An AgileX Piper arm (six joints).
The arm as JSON. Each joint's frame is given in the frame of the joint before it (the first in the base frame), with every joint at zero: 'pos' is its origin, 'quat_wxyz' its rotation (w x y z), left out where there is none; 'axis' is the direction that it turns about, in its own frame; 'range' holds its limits. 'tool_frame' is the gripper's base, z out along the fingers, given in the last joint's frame.
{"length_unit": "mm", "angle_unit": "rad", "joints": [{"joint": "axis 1", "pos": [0.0, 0.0, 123.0], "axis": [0.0, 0.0, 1.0], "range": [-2.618, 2.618]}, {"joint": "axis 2", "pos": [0.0, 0.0, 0.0], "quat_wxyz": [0.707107, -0.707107, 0.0, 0.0], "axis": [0.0, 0.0, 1.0], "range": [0.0, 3.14]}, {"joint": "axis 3", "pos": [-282.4, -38.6, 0.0], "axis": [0.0, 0.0, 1.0], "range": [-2.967, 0.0]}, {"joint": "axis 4", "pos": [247.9, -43.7, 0.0], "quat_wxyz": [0.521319, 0.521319, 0.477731, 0.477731], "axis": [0.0, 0.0, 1.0], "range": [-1.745, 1.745]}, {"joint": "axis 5", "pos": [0.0, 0.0, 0.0], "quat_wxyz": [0.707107, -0.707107, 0.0, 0.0], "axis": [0.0, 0.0, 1.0], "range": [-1.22, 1.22]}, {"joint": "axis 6", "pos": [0.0, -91.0, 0.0], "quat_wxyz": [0.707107, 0.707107, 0.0, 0.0], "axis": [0.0, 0.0, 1.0], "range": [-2.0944, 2.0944]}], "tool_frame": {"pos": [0.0, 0.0, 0.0]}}
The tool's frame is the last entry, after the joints.
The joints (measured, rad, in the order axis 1, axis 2, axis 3, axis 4, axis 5, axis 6), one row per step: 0.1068 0.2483 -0.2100 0.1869 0.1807 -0.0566; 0.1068 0.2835 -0.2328 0.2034 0.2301 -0.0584; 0.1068 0.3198 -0.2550 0.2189 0.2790 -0.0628; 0.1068 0.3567 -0.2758 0.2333 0.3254 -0.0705; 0.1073 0.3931 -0.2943 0.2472 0.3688 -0.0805; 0.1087 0.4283 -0.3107 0.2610 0.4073 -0.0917; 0.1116 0.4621 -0.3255 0.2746 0.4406 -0.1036; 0.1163 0.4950 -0.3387 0.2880 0.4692 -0.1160; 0.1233 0.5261 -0.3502 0.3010 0.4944 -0.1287; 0.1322 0.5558 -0.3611 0.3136 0.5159 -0.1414; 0.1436 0.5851 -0.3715 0.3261 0.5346 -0.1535; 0.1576 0.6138 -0.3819 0.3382 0.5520 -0.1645; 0.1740 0.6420 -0.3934 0.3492 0.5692 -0.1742
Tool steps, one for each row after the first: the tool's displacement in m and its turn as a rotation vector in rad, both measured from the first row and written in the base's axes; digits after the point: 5 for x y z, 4 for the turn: 0.00327 0.00151 0.00073 0.0077 0.0620 0.0106; 0.00664 0.00313 0.00116 0.0120 0.1245 0.0221; 0.01009 0.00479 0.00123 0.0122 0.1857 0.0345; 0.01348 0.00651 0.00076 0.0101 0.2453 0.0481; 0.01677 0.00827 0.00004 0.0074 0.3005 0.0626; 0.01998 0.01013 -0.00070 0.0043 0.3505 0.0784; 0.02315 0.01213 -0.00159 0.0008 0.3963 0.0955; 0.02609 0.01432 -0.00266 -0.0033 0.4385 0.1147; 0.02893 0.01668 -0.00356 -0.0079 0.4761 0.1352; 0.03173 0.01933 -0.00446 -0.0124 0.5110 0.1575; 0.03441 0.02230 -0.00527 -0.0169 0.5442 0.1818; 0.03698 0.02560 -0.00575 -0.0221 0.5756 0.2080
